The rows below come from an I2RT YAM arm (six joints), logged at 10 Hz.
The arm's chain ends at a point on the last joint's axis. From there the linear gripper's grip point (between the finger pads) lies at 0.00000 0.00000 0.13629 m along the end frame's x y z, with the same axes.
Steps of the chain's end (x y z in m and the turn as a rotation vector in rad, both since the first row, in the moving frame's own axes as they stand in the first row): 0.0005, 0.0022, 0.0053, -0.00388, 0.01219, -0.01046; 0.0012, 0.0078, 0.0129, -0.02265, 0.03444, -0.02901; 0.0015, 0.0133, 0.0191, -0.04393, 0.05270, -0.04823; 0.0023, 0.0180, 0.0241, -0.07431, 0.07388, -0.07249; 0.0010, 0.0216, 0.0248, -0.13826, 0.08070, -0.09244; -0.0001, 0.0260, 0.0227, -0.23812, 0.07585, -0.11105
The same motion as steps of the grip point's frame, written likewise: 0.0022, 0.0027, 0.0053, -0.00388, 0.01219, -0.01046; 0.0059, 0.0108, 0.0128, -0.02265, 0.03444, -0.02901; 0.0088, 0.0191, 0.0188, -0.04393, 0.05270, -0.04823; 0.0127, 0.0277, 0.0234, -0.07431, 0.07388, -0.07249; 0.0128, 0.0398, 0.0231, -0.13826, 0.08070, -0.09244; 0.0119, 0.0575, 0.0185, -0.23812, 0.07585, -0.11105
